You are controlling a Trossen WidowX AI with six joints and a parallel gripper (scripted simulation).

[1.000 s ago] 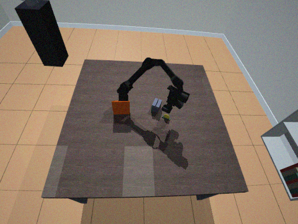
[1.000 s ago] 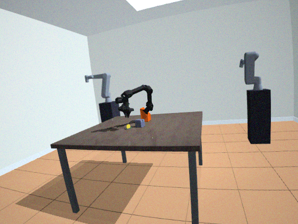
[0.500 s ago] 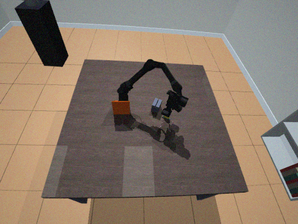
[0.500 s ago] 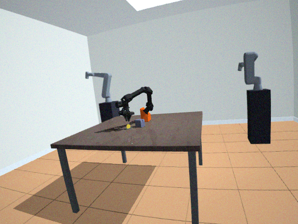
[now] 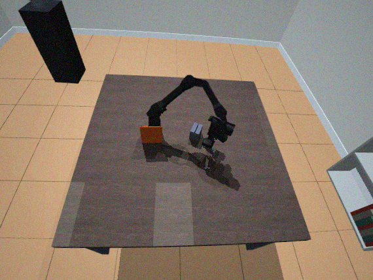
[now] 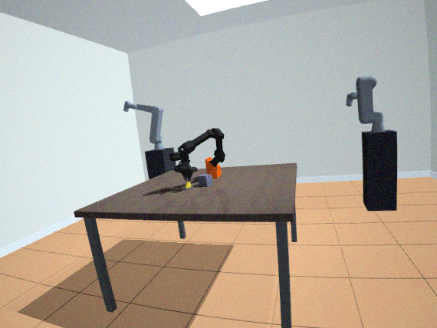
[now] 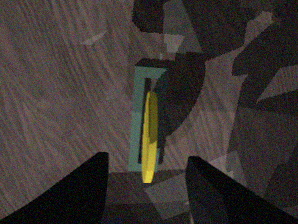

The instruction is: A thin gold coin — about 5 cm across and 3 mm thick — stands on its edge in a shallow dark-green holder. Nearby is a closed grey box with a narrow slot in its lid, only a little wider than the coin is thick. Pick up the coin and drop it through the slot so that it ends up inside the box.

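Right now the gold coin is 30 mm below my gripper tip.
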